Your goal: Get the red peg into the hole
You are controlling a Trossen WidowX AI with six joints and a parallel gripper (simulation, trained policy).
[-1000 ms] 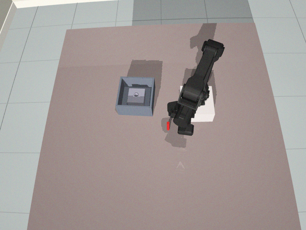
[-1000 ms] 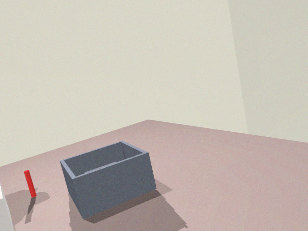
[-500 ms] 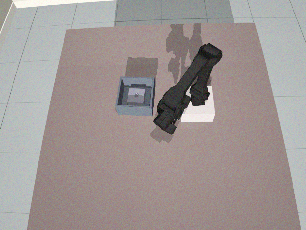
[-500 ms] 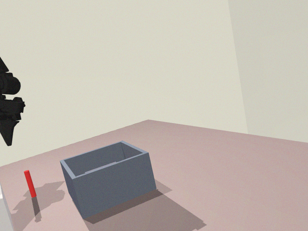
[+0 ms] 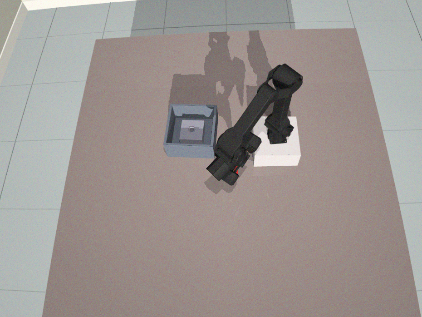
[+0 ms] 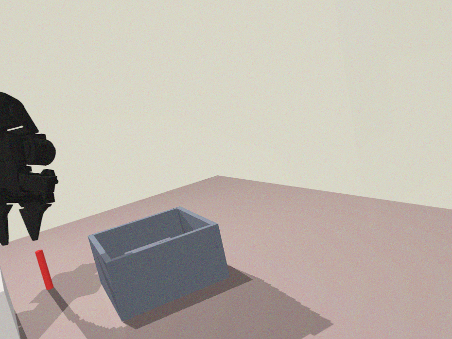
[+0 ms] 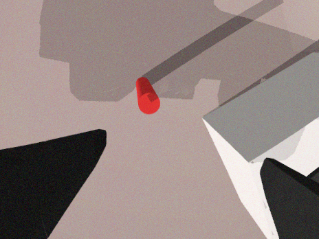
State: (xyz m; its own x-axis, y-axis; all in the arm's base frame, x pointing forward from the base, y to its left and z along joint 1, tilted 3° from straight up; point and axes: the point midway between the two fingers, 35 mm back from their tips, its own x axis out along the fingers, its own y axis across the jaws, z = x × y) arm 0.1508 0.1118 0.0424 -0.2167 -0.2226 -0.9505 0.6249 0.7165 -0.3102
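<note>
Right now the red peg is 3 cm ahead of my gripper tip and 7 cm below it. Also, from my gripper tip: grey box (18 cm ahead, 19 cm to the right, 8 cm below); plate (18 cm ahead, 19 cm to the right, 6 cm below).
</note>
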